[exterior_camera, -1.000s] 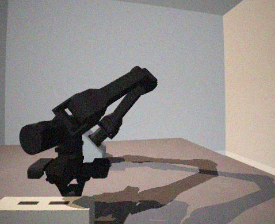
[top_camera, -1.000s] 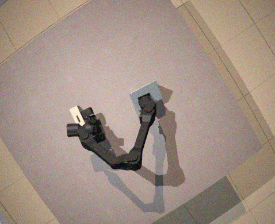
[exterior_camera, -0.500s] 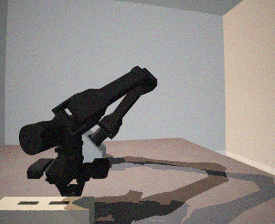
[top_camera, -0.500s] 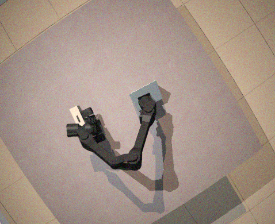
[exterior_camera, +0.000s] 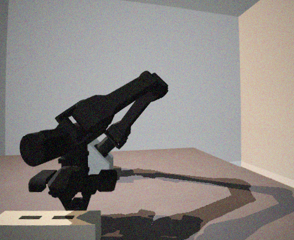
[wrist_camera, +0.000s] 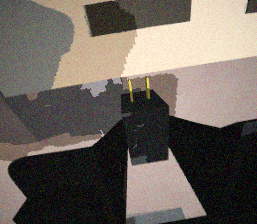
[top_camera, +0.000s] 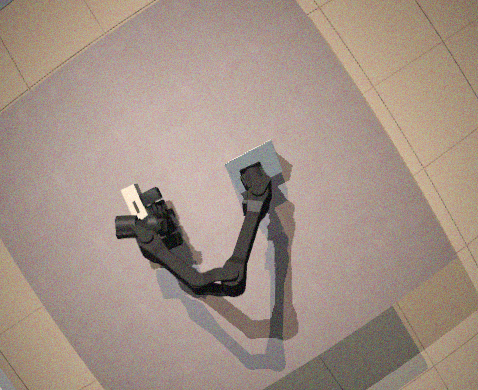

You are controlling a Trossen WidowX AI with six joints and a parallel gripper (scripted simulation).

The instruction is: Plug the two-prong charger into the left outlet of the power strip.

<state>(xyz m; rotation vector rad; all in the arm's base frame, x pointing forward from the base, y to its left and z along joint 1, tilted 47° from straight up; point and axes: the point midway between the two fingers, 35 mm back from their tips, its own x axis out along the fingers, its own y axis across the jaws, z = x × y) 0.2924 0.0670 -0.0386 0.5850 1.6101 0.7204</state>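
Now: gripper tip 2 cm short of the two-prong charger and 1 cm below it.
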